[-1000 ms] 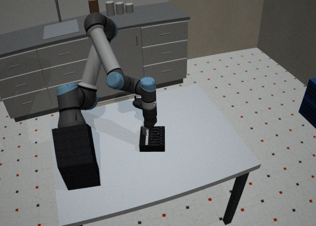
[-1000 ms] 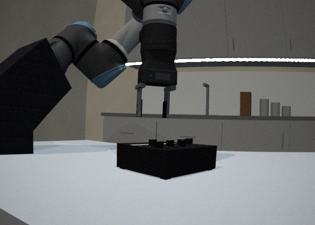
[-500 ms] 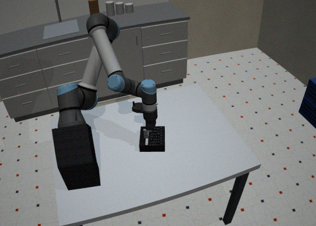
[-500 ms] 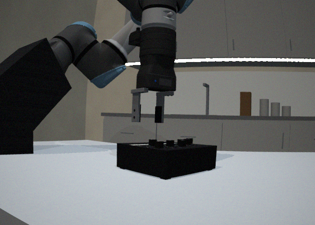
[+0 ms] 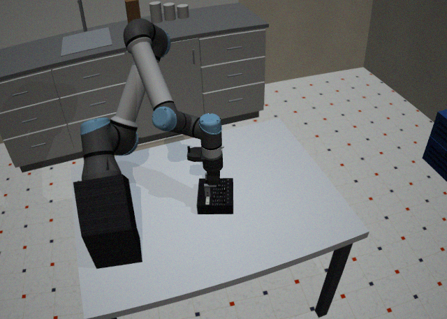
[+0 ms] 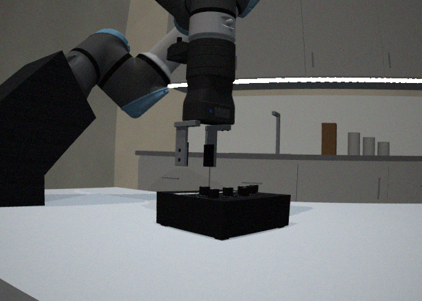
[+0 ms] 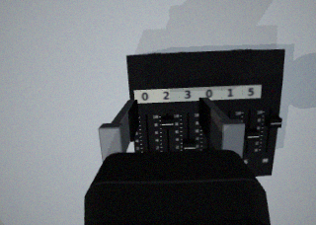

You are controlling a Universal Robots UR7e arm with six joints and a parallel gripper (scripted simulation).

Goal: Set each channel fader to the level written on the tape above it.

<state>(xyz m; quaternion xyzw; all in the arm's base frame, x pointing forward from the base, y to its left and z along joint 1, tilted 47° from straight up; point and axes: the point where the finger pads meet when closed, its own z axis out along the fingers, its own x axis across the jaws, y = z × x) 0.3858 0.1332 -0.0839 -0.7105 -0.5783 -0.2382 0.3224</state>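
The channel 2 cap lies 20 mm ahead of my hand, 10 mm to the right of it and 50 mm below it. From my hand the other things lie so: channel 3 cap (50 mm ahead, 10 mm to the left, 50 mm below); then channel 4 cap (70 mm ahead, 30 mm to the left, 50 mm below); then channel 1 cap (60 mm ahead, 40 mm to the right, 50 mm below).
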